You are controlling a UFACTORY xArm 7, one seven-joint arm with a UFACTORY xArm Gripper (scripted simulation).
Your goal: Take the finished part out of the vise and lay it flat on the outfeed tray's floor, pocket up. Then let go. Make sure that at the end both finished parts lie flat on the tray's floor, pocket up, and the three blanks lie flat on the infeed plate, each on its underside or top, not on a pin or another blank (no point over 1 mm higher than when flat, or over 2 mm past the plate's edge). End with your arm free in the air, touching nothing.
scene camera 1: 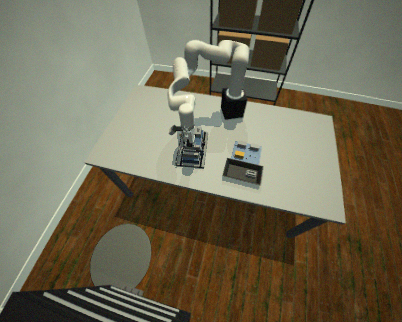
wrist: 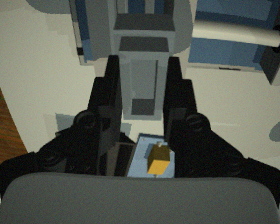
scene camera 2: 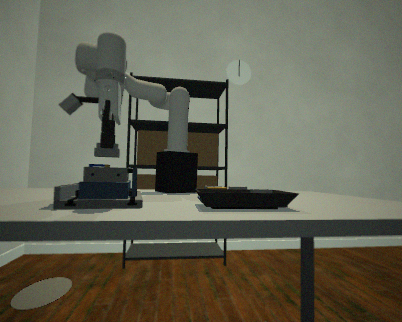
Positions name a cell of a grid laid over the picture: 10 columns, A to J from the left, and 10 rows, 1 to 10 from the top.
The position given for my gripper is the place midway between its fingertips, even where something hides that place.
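My gripper (scene camera 2: C5), also (wrist: F4), is visible.
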